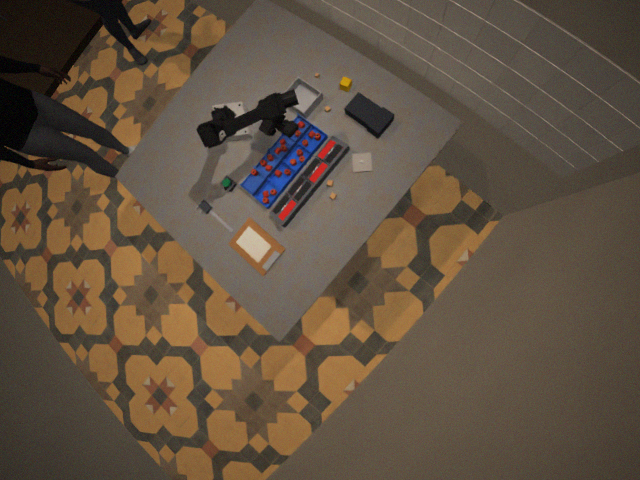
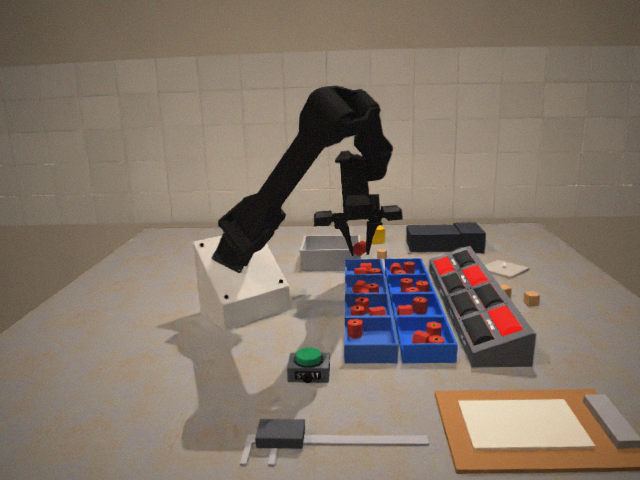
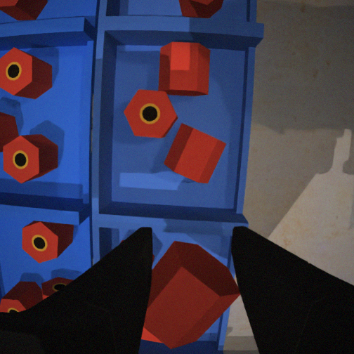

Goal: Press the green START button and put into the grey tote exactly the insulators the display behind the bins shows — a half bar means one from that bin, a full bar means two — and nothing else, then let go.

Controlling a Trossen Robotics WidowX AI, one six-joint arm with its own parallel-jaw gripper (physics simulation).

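Frame: origin at the arm's base, x ahead, y left, z up, level; metres.
Seen in the pictures: gripper, fingertip midpoint: (image 1: 282, 132) (image 2: 360, 255); arm's base, link origin: (image 1: 227, 114) (image 2: 232, 254).
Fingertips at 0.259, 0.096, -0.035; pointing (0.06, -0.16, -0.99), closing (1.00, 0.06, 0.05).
Note:
Pixels of each thing's top centre, then the offset from my fingertips to it, as dx, dy, dz. "spot": a spot on its surface instead.
- tilted red insulator, top centre: (image 2: 360, 241) +0.001, +0.017, +0.025
- grey tote, top centre: (image 2: 331, 242) (image 1: 300, 94) -0.071, +0.197, -0.031
- display, surface spot: (image 2: 504, 352) spot: +0.225, -0.323, -0.058
- green START button, top centre: (image 2: 308, 351) (image 1: 225, 182) -0.087, -0.345, -0.044
- yellow block, top centre: (image 2: 376, 227) (image 1: 345, 81) +0.052, +0.374, -0.043
- dark box, top centre: (image 2: 444, 228) (image 1: 368, 111) +0.238, +0.314, -0.029
- pale plate, top centre: (image 2: 504, 267) (image 1: 362, 162) +0.352, +0.126, -0.078
- clipboard, surface spot: (image 2: 449, 431) spot: +0.109, -0.493, -0.079
- caliper, top centre: (image 2: 336, 435) (image 1: 212, 217) -0.038, -0.520, -0.065
The gripper (image 2: 360, 253) (image 3: 192, 232) is shut on a tilted red insulator (image 2: 359, 248) (image 3: 192, 295), held above the far end of the blue bins (image 1: 251, 184) (image 2: 371, 353) (image 3: 172, 220), near the tote. The bins hold loose red insulators; the near left bin has one upright. The grey tote (image 1: 315, 104) (image 2: 325, 259) stands beyond the bins; no insulator shows in its visible part. The display (image 2: 504, 352) has three red cells: far left, second right and near right. They look filled, the rest dark. The green START button (image 1: 226, 182) (image 2: 308, 356) sits in front of the bins.
A yellow block (image 1: 345, 83) (image 2: 379, 235) and a dark box (image 1: 368, 114) (image 2: 439, 238) stand behind. Small orange cubes (image 1: 332, 196) (image 2: 531, 298) and a pale plate (image 1: 361, 168) (image 2: 505, 269) lie near the display. A clipboard (image 1: 237, 240) (image 2: 449, 431) and a caliper (image 1: 205, 207) (image 2: 280, 432) lie in front.

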